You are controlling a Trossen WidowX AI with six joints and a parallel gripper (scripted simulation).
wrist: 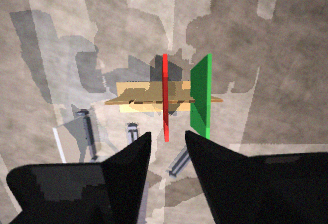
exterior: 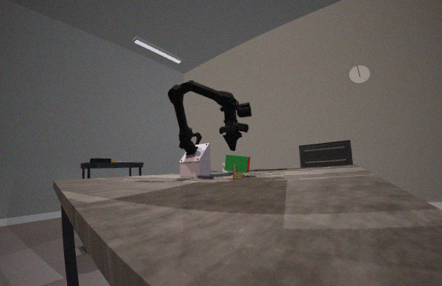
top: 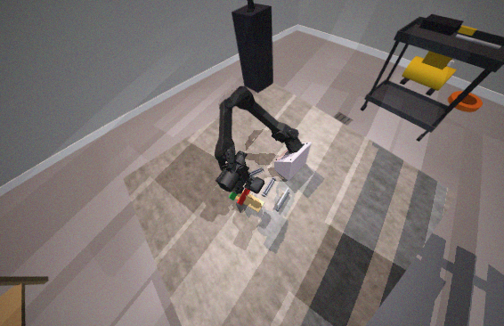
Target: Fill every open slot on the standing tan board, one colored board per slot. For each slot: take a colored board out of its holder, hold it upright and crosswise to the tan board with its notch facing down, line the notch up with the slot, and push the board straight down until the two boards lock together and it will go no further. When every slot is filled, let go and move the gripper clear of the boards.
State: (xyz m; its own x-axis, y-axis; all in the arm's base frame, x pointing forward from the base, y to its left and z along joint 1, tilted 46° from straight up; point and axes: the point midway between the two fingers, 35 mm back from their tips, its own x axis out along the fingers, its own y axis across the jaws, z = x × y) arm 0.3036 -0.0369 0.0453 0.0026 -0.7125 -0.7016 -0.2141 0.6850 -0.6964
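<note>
The grey-white board is 100 mm behind my gripper tip, 150 mm to the left of it and 100 mm below it. The rest, counted from my gripper tip: tan board: 20 mm ahead, 100 mm below; green board: 30 mm ahead, 40 mm to the right, 70 mm below; red board: 20 mm ahead, 10 mm to the left, 70 mm below.
</note>
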